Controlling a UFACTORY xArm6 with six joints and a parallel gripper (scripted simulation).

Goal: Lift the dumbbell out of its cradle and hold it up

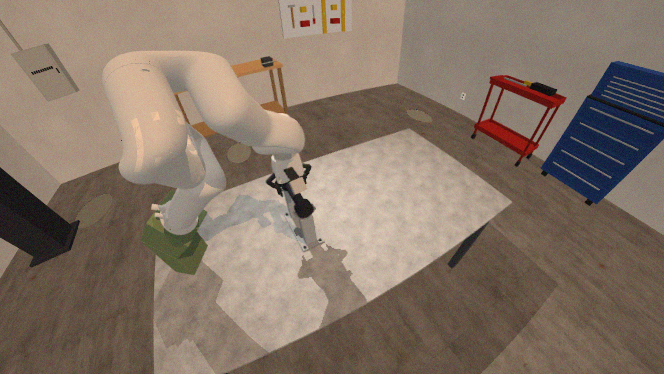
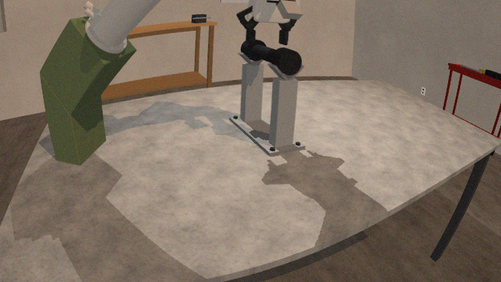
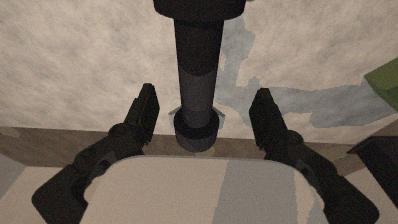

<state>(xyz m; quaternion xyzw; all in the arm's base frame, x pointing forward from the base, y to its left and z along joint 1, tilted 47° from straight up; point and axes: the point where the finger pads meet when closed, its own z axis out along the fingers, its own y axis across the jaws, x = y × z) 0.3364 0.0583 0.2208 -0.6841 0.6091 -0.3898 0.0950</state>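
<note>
My gripper is now 1 cm short of the black dumbbell and 4 cm above it. The rest, counted from my hand: cradle 1 cm ahead, 16 cm below.
</note>
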